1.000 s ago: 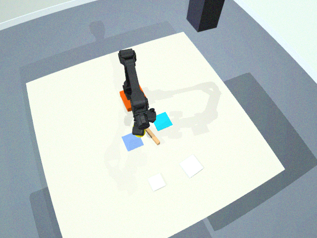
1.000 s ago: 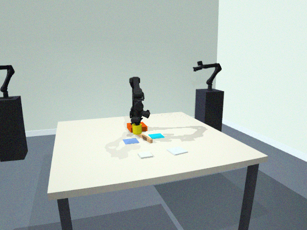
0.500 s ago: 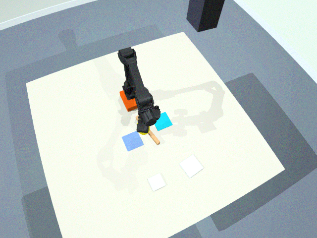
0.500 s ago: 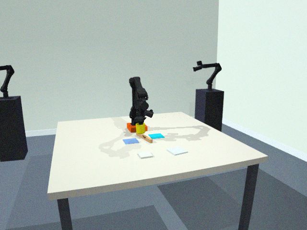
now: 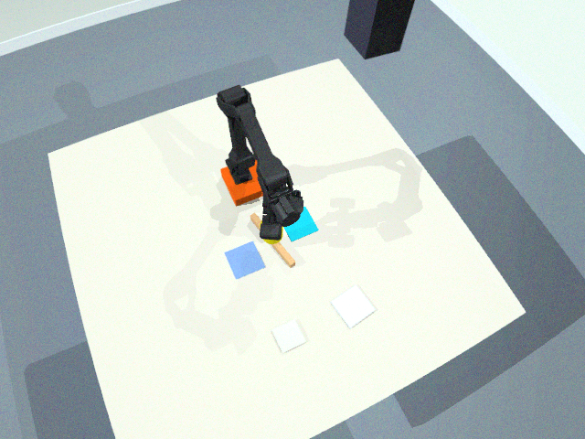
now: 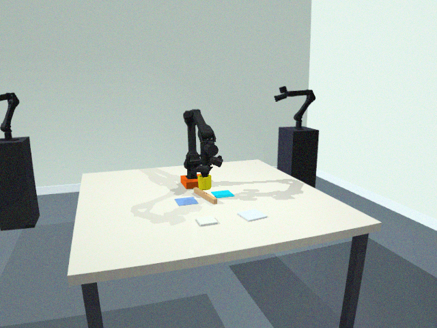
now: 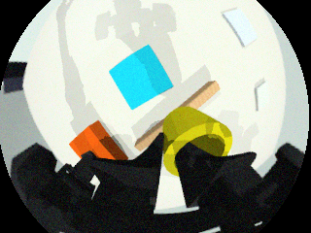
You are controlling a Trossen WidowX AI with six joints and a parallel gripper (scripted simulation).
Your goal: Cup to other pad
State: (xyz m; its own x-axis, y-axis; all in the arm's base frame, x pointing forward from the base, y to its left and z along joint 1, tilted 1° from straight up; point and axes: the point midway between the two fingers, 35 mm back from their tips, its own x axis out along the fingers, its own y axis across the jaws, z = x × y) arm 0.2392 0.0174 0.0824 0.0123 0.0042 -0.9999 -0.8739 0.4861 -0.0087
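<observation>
Now: the cyan pad 90 mm to the left of my gripper tip and 90 mm below it. Round my gripper tip: wooden bar 20 mm ahead, 10 mm to the right, 80 mm below.
</observation>
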